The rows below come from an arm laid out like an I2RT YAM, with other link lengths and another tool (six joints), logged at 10 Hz.
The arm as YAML. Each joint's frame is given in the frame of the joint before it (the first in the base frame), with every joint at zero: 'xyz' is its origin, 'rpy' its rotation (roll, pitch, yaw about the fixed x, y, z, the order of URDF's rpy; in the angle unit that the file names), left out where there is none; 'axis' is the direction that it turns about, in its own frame. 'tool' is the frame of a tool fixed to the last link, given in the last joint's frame.
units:
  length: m
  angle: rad
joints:
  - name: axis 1
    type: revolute
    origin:
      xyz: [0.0, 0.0, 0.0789]
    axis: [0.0, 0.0, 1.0]
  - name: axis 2
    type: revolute
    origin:
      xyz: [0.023, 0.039, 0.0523]
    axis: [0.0, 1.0, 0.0]
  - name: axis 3
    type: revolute
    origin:
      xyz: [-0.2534, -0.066, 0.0]
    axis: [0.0, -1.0, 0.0]
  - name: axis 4
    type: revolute
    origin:
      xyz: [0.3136, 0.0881, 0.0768]
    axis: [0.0, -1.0, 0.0]
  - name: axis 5
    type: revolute
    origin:
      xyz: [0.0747, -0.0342, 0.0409]
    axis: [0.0, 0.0, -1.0]
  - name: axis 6
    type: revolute
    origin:
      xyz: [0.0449, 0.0, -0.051]
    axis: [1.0, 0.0, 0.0]
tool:
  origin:
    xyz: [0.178, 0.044, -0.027]
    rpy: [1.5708, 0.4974, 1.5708]
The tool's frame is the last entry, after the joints.
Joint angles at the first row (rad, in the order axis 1, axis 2, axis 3, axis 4, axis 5, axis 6):
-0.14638, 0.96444, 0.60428, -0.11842, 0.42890, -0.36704
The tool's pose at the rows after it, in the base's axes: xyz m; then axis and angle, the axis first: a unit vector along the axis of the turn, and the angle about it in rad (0 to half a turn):
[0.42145, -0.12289, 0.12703, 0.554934, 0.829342, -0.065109, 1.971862]
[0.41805, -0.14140, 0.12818, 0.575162, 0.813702, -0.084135, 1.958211]
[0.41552, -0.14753, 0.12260, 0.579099, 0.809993, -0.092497, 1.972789]
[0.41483, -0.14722, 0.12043, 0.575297, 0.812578, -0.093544, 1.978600]
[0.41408, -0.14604, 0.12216, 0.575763, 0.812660, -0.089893, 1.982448]
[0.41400, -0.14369, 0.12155, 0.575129, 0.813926, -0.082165, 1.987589]
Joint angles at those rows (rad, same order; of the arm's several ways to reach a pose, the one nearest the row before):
-0.18081, 0.96488, 0.59312, -0.07285, 0.46470, -0.37135
-0.21334, 0.97106, 0.58665, -0.04493, 0.48618, -0.37190
-0.22676, 0.98469, 0.58751, -0.04707, 0.48932, -0.37155
-0.22801, 0.98575, 0.58597, -0.04968, 0.48504, -0.37746
-0.22918, 0.97908, 0.59095, -0.06532, 0.47883, -0.37261
-0.23163, 0.97385, 0.59057, -0.07468, 0.46416, -0.36663

